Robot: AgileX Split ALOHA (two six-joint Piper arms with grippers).
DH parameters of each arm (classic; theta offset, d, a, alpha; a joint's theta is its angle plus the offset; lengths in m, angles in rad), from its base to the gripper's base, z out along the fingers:
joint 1: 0 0.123 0 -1.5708
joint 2: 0.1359 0 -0.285 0
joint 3: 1.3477 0 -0.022 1.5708
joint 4: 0 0.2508 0 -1.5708
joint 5: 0 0 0.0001 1.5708
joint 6: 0 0.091 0 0
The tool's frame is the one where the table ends.
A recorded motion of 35 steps. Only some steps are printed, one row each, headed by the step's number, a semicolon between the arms.
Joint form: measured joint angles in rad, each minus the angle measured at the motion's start. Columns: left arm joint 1, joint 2, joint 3, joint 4, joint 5, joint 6; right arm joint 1, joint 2, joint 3, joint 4, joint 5, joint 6.
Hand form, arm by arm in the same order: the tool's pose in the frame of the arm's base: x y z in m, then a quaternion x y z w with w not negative. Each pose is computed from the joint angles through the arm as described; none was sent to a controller.
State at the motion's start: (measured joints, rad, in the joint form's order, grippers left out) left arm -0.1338 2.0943 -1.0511 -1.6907 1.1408 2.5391; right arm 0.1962 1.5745 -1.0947 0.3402 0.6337 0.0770
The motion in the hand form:
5: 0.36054 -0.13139 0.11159 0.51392 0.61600 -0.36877 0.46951; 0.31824 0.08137 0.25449 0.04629 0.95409 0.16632 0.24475
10: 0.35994 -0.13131 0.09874 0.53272 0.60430 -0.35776 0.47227; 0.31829 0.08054 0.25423 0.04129 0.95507 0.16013 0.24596
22: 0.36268 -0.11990 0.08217 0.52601 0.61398 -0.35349 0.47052; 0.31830 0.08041 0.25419 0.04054 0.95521 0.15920 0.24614
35: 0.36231 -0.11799 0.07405 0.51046 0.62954 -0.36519 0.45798; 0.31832 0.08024 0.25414 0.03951 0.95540 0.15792 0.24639
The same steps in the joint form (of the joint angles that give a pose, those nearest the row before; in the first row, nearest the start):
5: 0.0000 0.0698 -0.0340 -0.0046 0.0000 0.0294; 0.0000 0.0000 0.0000 -0.0046 0.0000 0.0000
10: 0.0000 0.1041 -0.0339 -0.0049 0.0000 0.1080; 0.0000 0.0000 0.0000 -0.0208 0.0000 0.0000
22: 0.0315 0.1500 -0.0349 -0.0076 0.0039 0.1435; 0.0000 0.0000 0.0000 -0.0232 0.0000 0.0000
35: 0.0365 0.1718 -0.0350 -0.0076 0.0038 0.1094; 0.0000 0.0000 0.0000 -0.0266 0.0000 0.0000

